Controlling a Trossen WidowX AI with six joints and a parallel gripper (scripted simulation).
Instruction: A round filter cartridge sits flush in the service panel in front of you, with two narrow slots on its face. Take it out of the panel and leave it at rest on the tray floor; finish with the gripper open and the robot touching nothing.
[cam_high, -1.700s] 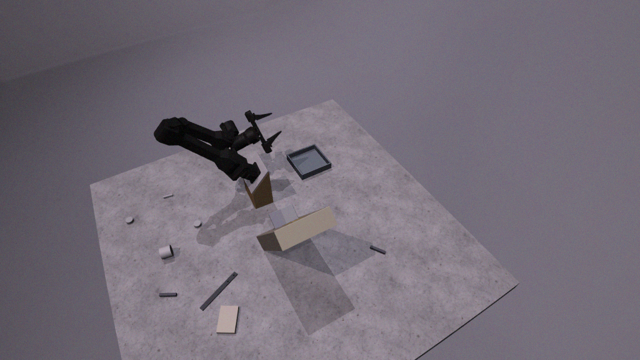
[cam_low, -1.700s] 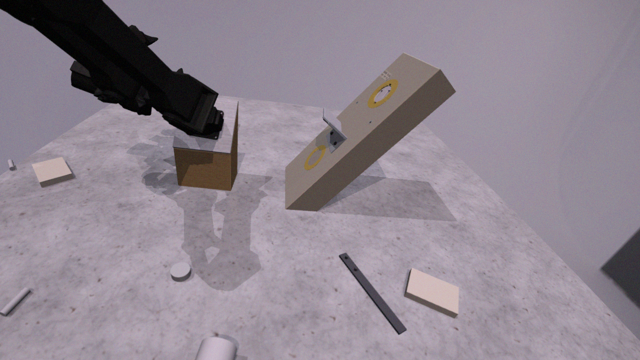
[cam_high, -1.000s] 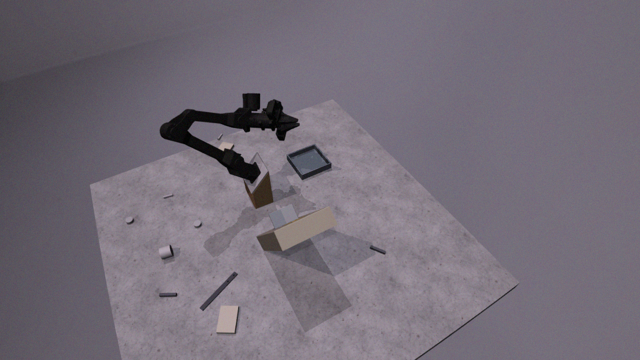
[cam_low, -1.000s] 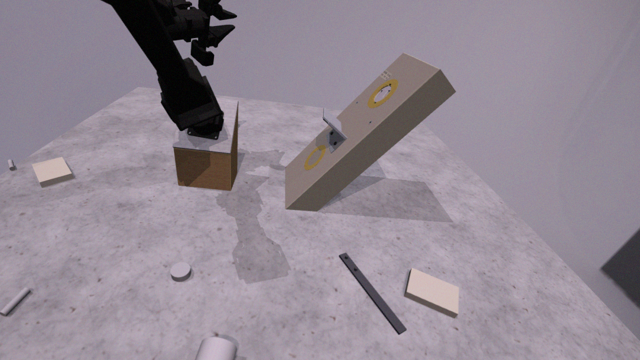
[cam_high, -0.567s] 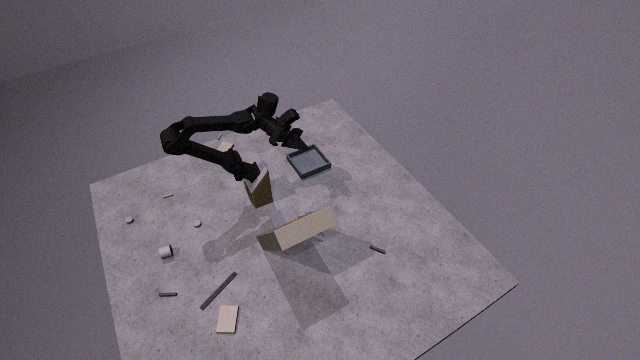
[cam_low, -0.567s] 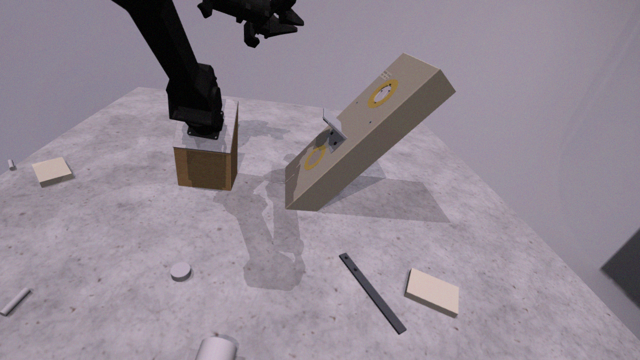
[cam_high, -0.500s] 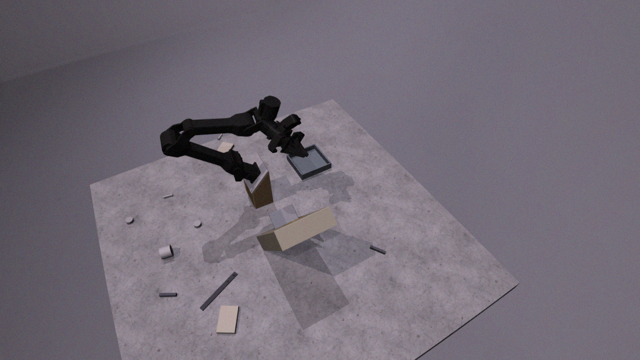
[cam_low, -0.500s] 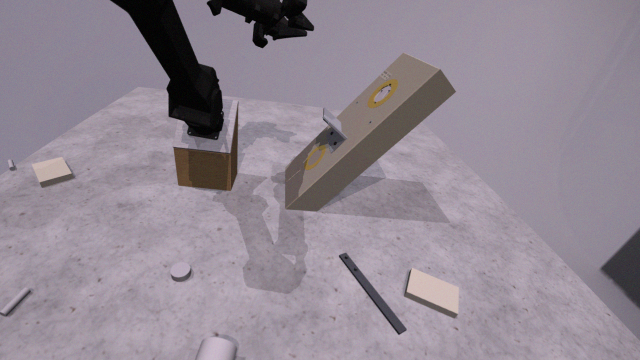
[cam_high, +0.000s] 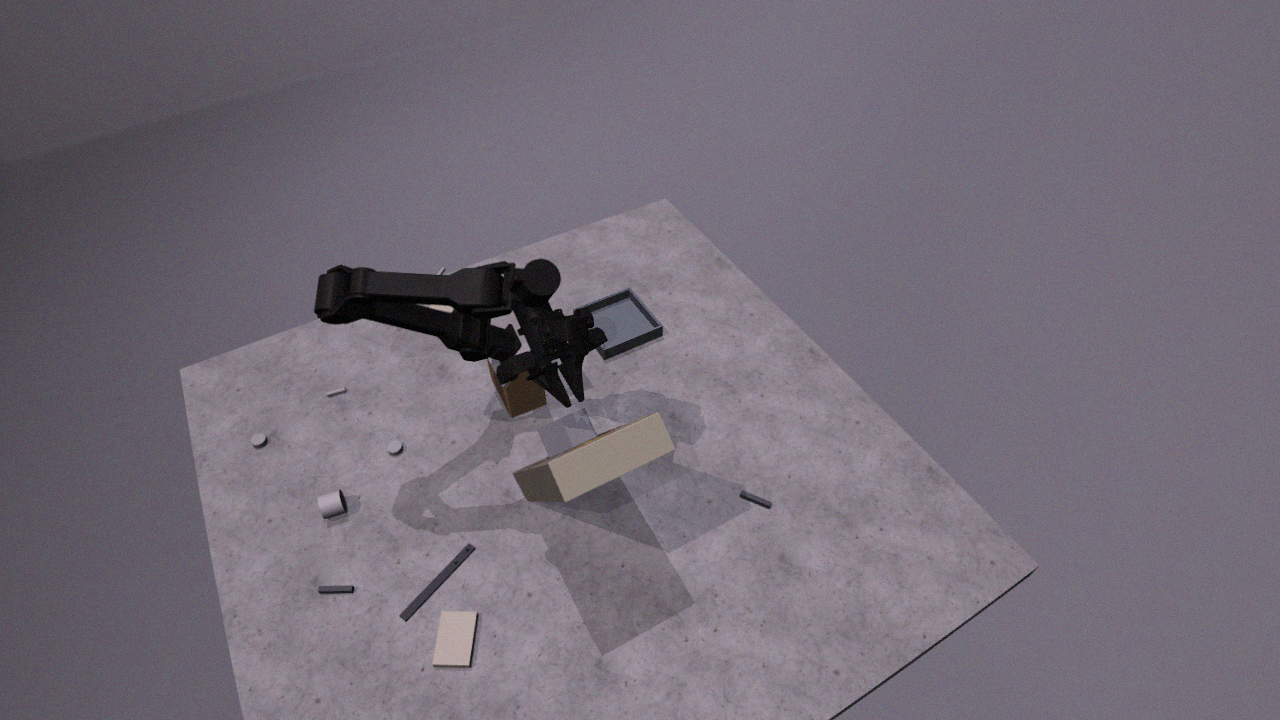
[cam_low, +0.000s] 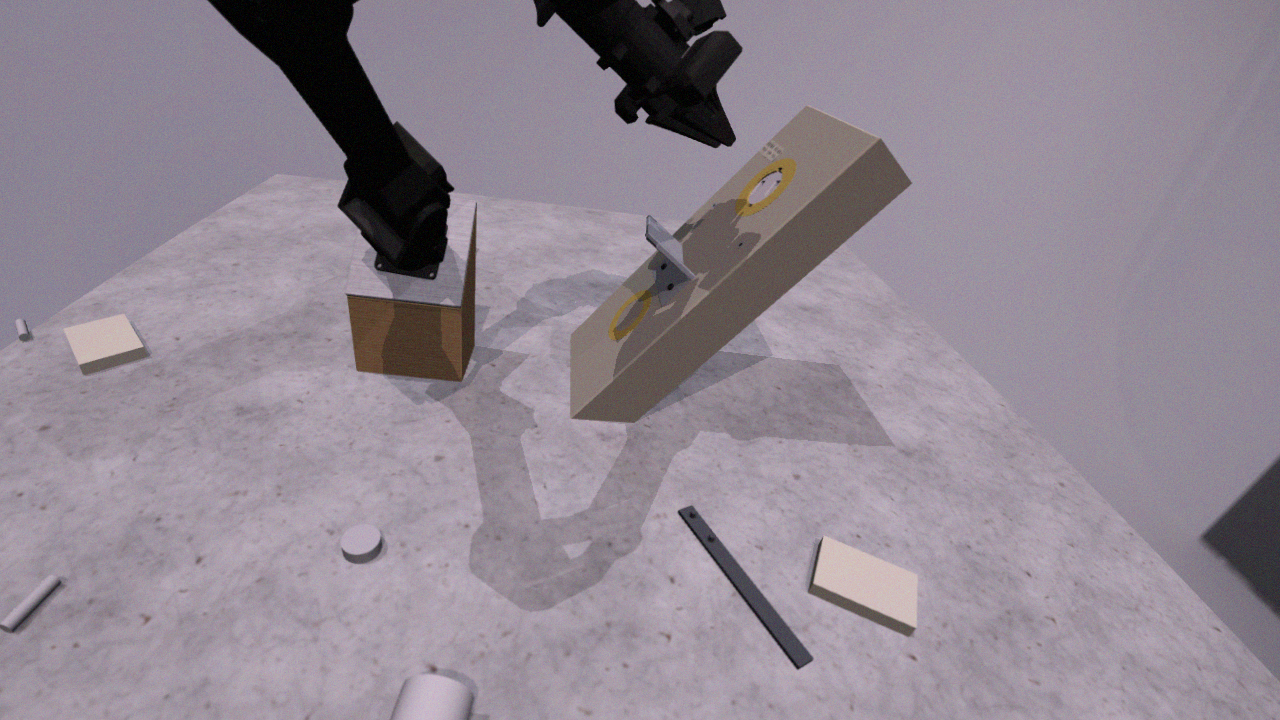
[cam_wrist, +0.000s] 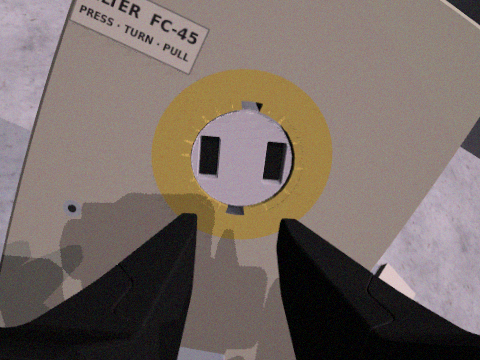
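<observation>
Now: gripper tip 60 mm short of the round filter cartridge and 50 mm above it. Also, from my gripper tip: dark-rimmed tray: 400 mm behind, 250 mm to the left, 280 mm below; then beige service panel: 20 mm ahead, 120 mm below; then grey bracket: 30 mm behind, 10 mm to the right, 140 mm below.
</observation>
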